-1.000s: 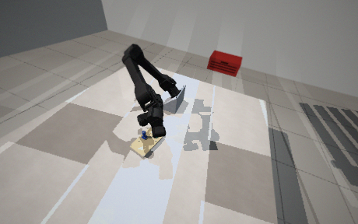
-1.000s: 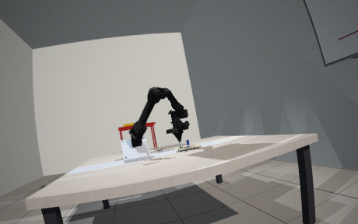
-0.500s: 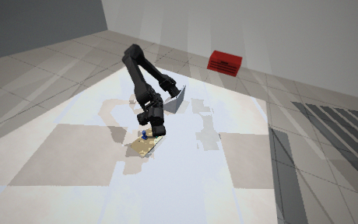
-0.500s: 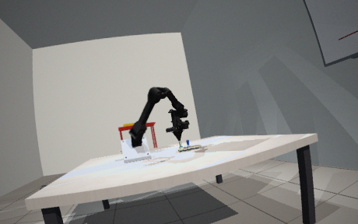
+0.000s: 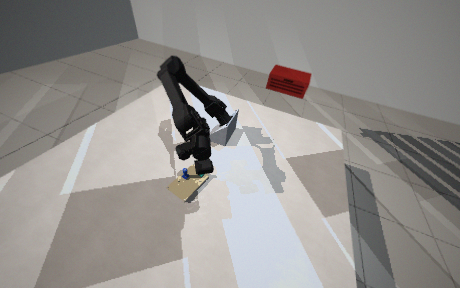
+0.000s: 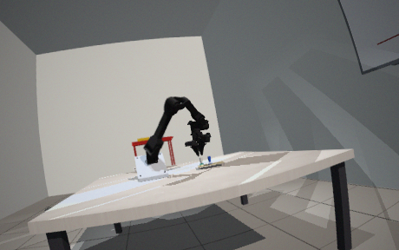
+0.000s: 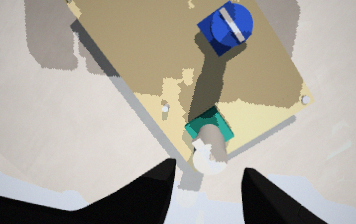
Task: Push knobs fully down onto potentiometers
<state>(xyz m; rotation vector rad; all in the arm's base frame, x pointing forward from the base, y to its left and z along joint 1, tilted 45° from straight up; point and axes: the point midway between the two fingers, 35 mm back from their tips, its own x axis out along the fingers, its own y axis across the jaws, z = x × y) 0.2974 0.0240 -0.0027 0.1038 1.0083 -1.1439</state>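
Right now the grey knob is 3 cm below my gripper tip. From my gripper tip the other things lie so: blue knob: 4 cm ahead, 5 cm to the right, 2 cm below.
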